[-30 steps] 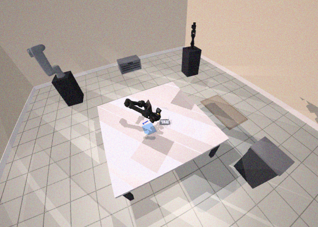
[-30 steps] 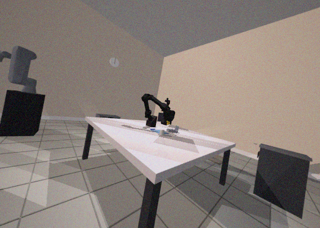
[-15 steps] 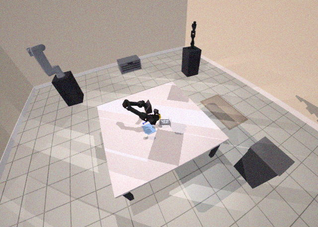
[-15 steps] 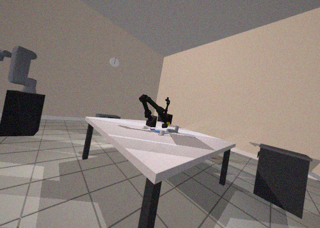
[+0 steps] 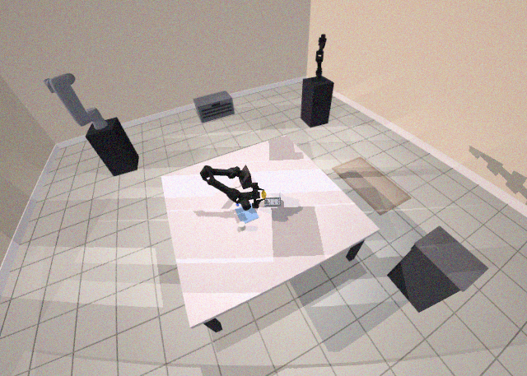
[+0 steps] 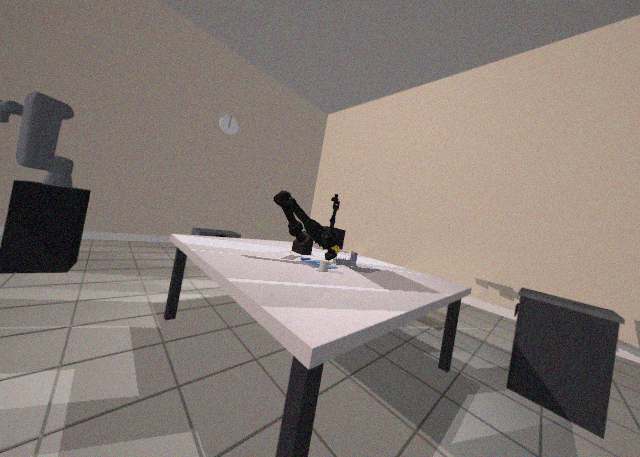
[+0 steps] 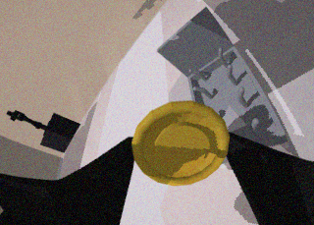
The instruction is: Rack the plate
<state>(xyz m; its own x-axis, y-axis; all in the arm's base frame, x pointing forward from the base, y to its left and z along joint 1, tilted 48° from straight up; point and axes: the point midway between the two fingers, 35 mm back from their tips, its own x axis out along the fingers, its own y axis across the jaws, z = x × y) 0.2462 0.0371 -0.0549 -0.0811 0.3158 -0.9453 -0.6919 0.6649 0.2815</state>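
Right now my gripper tip is 40 mm to the right of the grey dish rack, 40 mm short of it and 40 mm above it. From my gripper tip the other things lie so: blue mat (170 mm to the right, 60 mm below, 60 mm ahead); then blue spoon (190 mm to the right, 60 mm below, 50 mm behind); then yellow plate (10 mm to the right).
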